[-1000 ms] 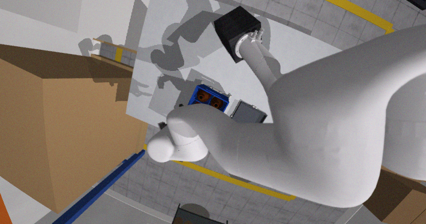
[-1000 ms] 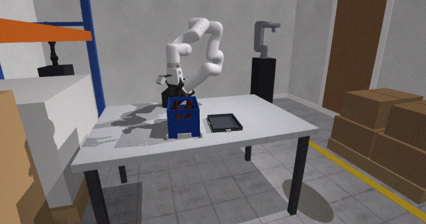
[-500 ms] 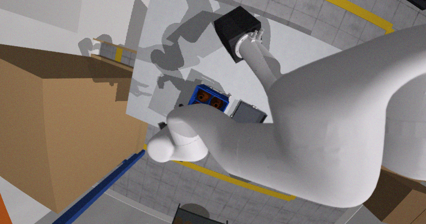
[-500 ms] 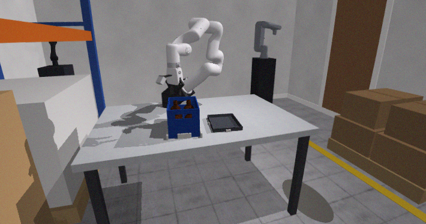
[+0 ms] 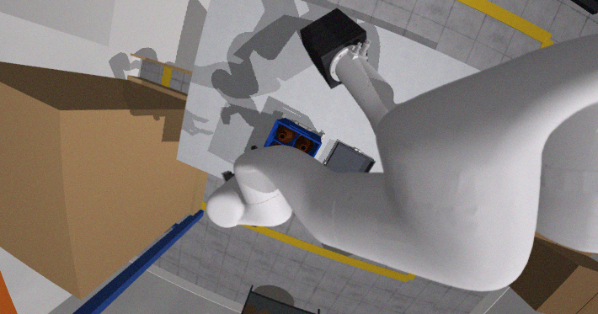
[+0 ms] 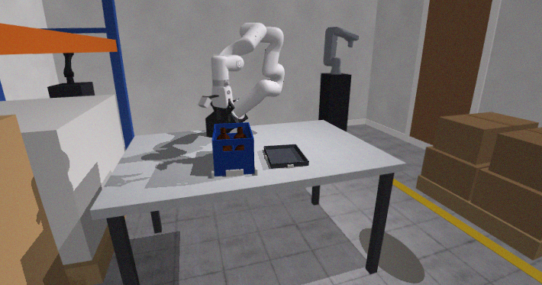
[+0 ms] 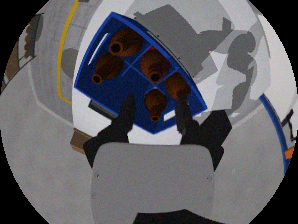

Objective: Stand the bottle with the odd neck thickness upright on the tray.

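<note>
My gripper is now 40 mm to the right of the blue crate and 160 mm above it. Also, from my hand: dark tray: 320 mm to the left, 230 mm below; then glass bottle: 90 mm behind, 150 mm below.
</note>
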